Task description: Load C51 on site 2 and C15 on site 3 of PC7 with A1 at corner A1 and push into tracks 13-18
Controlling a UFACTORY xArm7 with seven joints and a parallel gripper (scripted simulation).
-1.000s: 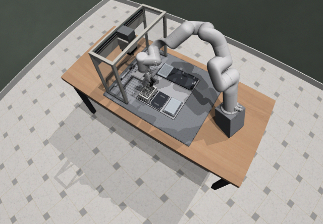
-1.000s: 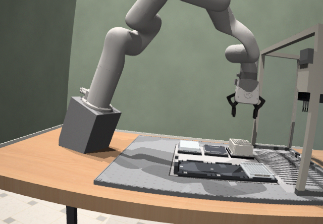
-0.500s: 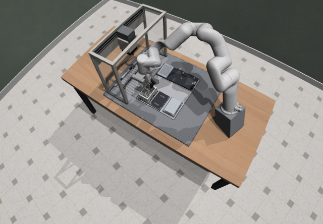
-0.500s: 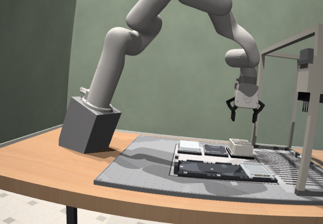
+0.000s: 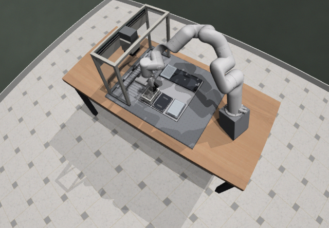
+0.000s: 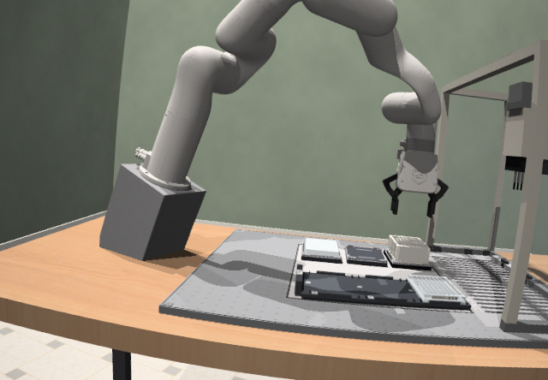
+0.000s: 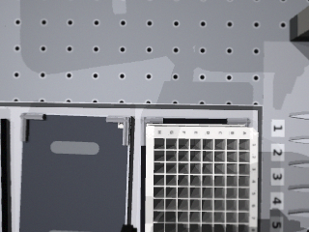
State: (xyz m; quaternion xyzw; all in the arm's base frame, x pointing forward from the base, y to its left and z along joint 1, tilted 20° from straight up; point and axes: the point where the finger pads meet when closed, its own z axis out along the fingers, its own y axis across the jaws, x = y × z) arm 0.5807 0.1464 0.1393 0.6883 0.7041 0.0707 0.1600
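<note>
Now: hand 100 mm above the deep-well block C51. Also, from my hand: nest s3 (130 mm below); nest S2 (130 mm below, 110 mm behind); 384-well plate C16 (220 mm behind, 110 mm below).
</note>
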